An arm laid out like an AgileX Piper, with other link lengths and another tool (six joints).
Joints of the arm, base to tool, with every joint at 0 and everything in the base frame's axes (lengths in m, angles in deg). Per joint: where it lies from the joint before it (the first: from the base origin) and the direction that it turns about. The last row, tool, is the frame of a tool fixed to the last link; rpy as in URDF.
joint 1: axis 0 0 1 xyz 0.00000 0.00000 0.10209
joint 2: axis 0 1 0 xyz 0.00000 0.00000 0.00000
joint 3: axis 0 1 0 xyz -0.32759 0.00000 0.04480
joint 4: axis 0.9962 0 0.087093 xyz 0.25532 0.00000 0.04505
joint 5: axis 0 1 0 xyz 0.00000 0.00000 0.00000
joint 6: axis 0.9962 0 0.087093 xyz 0.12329 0.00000 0.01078
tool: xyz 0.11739 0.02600 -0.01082 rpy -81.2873 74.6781 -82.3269
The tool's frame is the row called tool.
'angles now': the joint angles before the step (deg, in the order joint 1, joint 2, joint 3, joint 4, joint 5, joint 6). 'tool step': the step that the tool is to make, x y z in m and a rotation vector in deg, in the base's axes. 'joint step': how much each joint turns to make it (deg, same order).
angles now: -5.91, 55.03, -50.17, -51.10, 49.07, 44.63
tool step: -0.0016, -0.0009, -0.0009, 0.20, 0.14, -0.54
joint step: 0.00, 0.00, 0.02, -0.01, 0.51, 0.30
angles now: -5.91, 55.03, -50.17, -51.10, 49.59, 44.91
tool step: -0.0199, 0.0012, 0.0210, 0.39, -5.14, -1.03
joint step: -0.03, -5.25, 0.00, 0.43, 0.92, 0.68
